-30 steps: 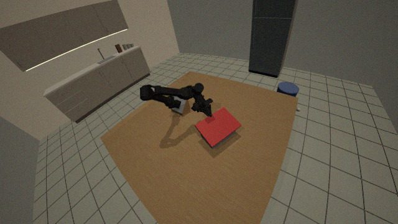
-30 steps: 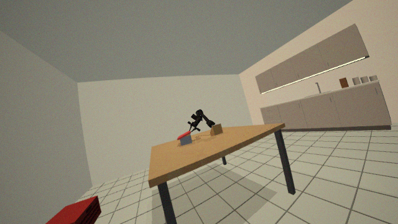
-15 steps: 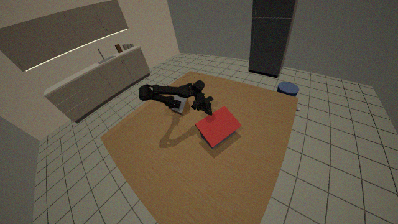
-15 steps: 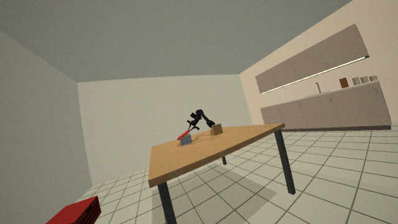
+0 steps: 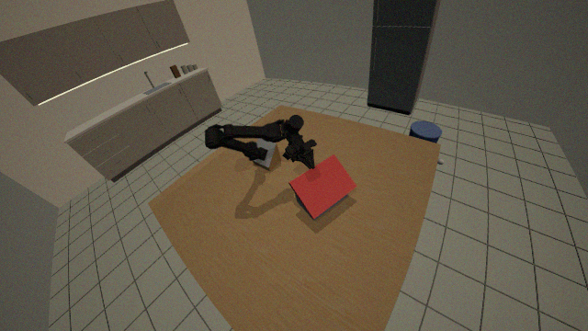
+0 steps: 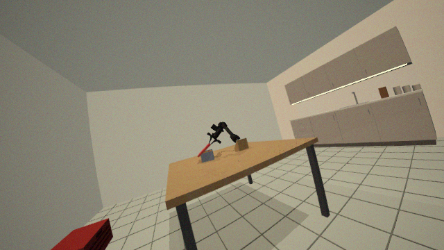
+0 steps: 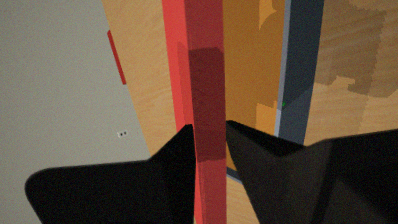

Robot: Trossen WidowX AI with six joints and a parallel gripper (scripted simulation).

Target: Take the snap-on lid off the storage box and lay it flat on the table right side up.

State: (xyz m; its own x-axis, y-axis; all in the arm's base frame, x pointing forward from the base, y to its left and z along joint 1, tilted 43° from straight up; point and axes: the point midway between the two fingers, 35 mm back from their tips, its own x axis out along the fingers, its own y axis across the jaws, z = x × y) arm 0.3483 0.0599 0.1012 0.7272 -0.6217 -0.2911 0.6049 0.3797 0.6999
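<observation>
Now: the lid 7 cm ahead of my gripper tip, 2 cm to the right of it and 4 cm below it. The rest, counted from my gripper tip: storage box 5 cm ahead, 2 cm to the right, 12 cm below.
</observation>
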